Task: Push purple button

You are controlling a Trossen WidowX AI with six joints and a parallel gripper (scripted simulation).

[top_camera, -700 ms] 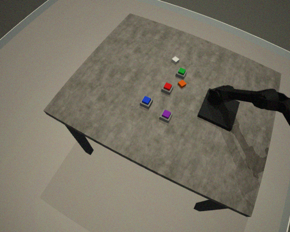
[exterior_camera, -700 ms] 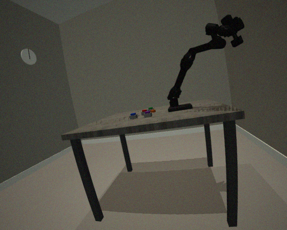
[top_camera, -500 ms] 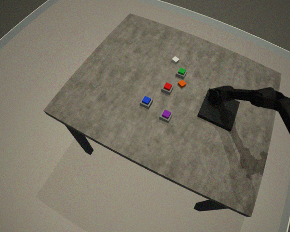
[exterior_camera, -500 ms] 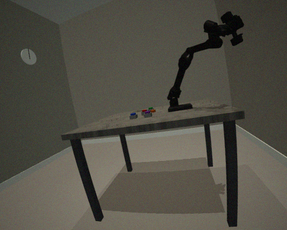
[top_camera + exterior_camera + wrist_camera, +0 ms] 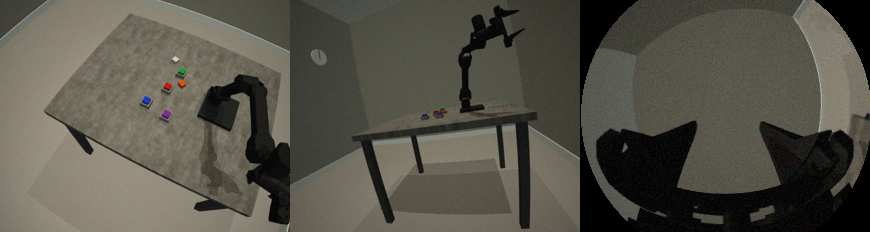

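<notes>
My gripper tip is 500 mm short of the purple button, 390 mm above it and 310 mm to the left of it. The rest, counted from my gripper tip: orange block (530 mm to the right, 490 mm ahead, 420 mm below); red button (550 mm ahead, 460 mm to the right, 390 mm below); blue button (620 mm ahead, 390 mm below, 340 mm to the right).
</notes>
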